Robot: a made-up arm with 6 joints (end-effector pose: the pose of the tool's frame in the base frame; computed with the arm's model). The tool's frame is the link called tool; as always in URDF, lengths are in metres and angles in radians. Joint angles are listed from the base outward.
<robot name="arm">
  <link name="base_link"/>
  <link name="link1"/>
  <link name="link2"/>
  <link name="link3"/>
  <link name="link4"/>
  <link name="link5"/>
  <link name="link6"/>
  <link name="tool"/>
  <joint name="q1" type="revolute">
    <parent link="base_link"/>
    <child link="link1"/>
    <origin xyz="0 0 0.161"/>
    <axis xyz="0 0 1"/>
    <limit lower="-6.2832" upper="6.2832" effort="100" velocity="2.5"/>
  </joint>
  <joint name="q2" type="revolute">
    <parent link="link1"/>
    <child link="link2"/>
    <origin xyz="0 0 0" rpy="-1.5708 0 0"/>
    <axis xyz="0 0 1"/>
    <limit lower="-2.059" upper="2.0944" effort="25" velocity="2.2"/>
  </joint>
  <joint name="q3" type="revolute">
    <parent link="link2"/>
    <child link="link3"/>
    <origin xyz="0.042 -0.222 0"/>
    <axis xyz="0 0 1"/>
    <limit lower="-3.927" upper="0.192" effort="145" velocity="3.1"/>
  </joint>
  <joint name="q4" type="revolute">
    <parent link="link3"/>
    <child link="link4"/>
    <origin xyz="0.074 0.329 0" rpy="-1.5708 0 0"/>
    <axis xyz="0 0 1"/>
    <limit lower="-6.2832" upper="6.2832" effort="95" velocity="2.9"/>
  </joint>
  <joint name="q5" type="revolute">
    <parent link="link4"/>
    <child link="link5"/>
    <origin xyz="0 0 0" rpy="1.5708 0 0"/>
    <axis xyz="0 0 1"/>
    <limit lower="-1.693" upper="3.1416" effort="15" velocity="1.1"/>
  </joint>
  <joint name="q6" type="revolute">
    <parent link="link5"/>
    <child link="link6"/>
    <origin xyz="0.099 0.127 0" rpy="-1.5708 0 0"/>
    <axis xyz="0 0 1"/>
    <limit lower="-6.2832" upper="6.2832" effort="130" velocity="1.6"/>
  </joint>
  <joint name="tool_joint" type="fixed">
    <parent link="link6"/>
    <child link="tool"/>
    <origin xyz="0 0 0"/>
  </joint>
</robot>
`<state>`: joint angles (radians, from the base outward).
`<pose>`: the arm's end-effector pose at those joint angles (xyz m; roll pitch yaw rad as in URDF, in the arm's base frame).
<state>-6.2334 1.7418 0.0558 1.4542 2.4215 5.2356</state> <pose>-0.0998 0.1523 0.0949 1.7074 0.8062 2.4375</pose>
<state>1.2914 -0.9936 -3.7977 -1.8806 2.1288 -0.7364</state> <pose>0.0093 -0.5208 0.1676 -1.8180 -0.4880 -1.1362</pose>
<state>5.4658 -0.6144 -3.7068 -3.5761 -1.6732 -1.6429</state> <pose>-0.2291 0.1728 0.4786 -0.5539 0.3625 -2.6299</pose>
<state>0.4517 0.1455 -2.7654 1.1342 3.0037 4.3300</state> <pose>0.0982 0.1640 0.5751 3.0457 -0.4695 -2.7543</pose>
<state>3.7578 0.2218 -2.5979 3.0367 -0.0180 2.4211</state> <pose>-0.3520 -0.2363 0.6773 0.6310 -0.5002 -0.3763</pose>
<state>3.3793 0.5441 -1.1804 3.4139 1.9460 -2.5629</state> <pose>-0.5468 -0.0898 0.1603 -0.4778 -0.3720 0.7348</pose>
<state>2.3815 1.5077 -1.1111 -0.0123 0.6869 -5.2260</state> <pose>-0.0721 0.0686 -0.3459 2.1188 0.4537 1.0809</pose>
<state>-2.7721 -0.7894 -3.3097 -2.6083 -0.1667 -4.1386</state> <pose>0.4599 0.1134 0.6222 -0.3850 0.7400 -0.2876</pose>
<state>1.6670 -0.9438 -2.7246 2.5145 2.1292 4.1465</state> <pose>-0.0450 -0.5117 0.5217 2.8078 0.5544 0.0954</pose>
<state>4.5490 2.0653 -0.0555 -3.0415 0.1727 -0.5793</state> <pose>0.0482 0.2458 0.2201 1.0403 -1.0220 -2.8232</pose>
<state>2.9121 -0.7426 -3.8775 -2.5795 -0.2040 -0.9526</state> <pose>0.5187 -0.1883 0.4226 0.9296 -1.1194 1.8207</pose>
